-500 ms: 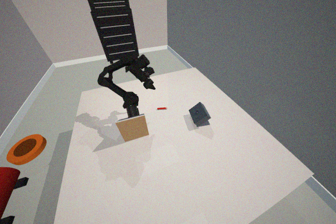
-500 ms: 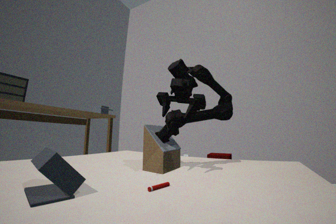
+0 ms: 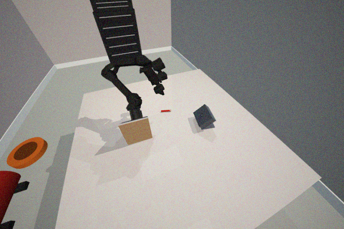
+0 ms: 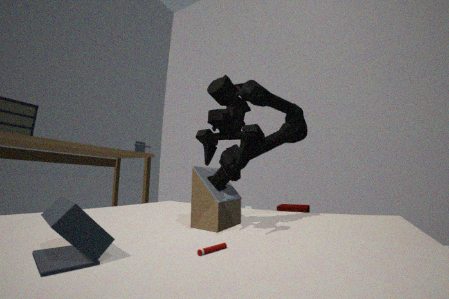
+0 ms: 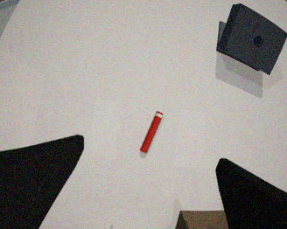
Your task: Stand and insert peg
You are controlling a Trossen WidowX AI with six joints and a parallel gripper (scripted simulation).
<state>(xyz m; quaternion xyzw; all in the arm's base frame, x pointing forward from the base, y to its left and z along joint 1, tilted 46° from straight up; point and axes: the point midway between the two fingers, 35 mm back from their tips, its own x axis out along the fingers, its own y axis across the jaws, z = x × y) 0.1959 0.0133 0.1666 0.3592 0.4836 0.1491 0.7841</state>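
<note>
The red peg is 200 mm below my gripper tip, 30 mm ahead of it and 20 mm to the right of it. From my gripper tip the other things lie so: dark sloped panel: 230 mm to the right, 220 mm ahead, 140 mm below.
</note>
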